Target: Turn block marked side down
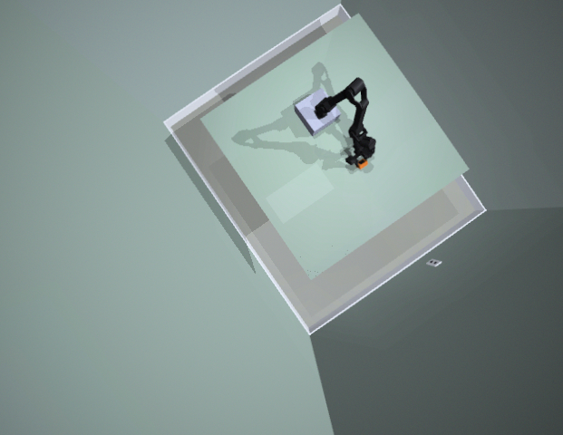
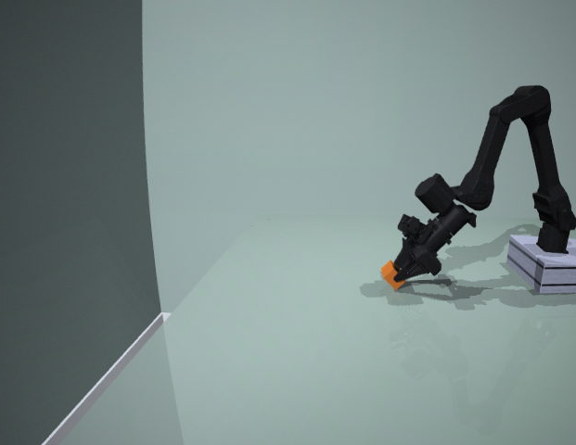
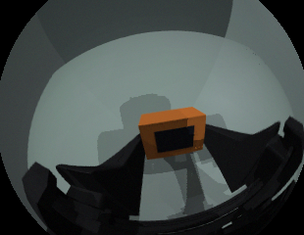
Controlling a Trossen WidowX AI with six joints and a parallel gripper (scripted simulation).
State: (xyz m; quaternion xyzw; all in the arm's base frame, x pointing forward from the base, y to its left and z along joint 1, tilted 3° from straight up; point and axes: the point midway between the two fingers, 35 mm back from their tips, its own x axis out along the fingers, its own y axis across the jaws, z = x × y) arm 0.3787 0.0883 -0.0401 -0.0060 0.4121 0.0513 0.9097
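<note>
The orange block lies 10 mm behind my gripper tip and 10 mm above it.
</note>
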